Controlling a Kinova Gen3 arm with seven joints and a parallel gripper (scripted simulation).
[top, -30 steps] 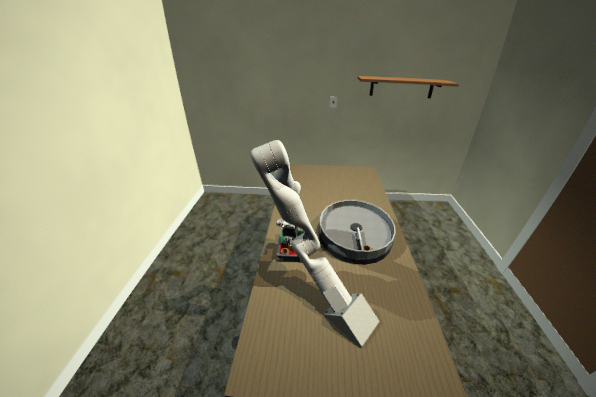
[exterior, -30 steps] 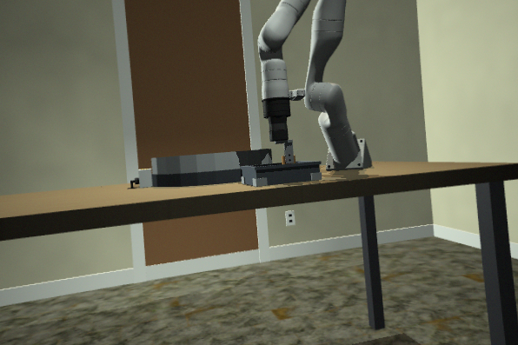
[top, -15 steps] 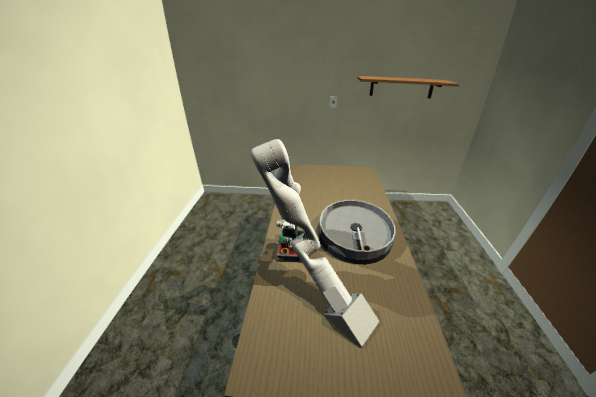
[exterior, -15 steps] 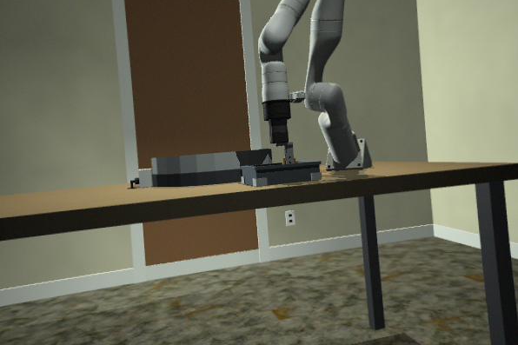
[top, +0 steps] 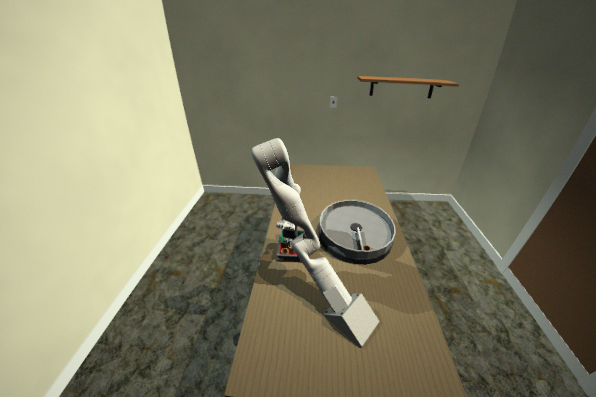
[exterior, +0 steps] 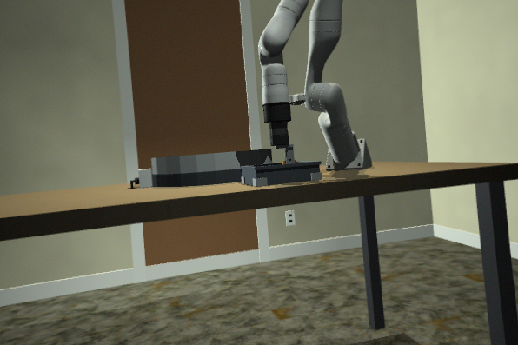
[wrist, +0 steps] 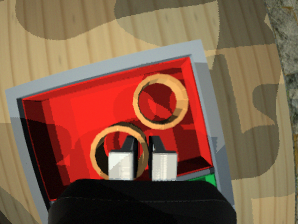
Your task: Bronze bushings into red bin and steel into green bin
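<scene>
The bin tray lies 3 cm ahead of my hand, 1 cm to the right of it and 3 cm below it. Also, from my hand: grey turntable (21 cm ahead, 34 cm to the right).
</scene>
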